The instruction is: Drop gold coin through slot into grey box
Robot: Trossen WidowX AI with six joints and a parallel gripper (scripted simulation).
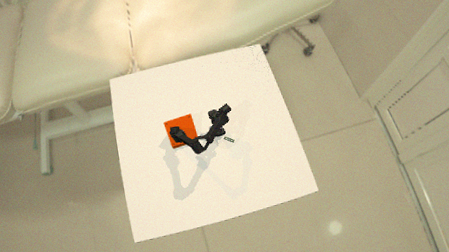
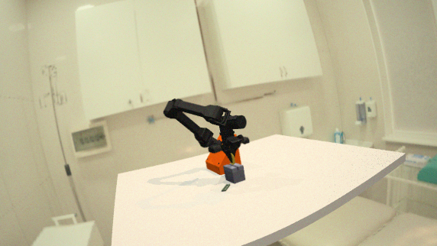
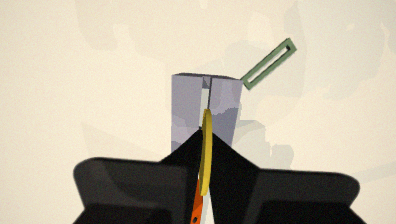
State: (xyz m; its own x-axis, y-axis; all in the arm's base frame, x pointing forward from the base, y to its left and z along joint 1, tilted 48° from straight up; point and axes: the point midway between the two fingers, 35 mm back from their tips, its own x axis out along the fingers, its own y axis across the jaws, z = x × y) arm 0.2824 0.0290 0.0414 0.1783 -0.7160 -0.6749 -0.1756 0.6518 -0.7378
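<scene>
Right now the gold coin is 20 mm above my gripper tip.
</scene>
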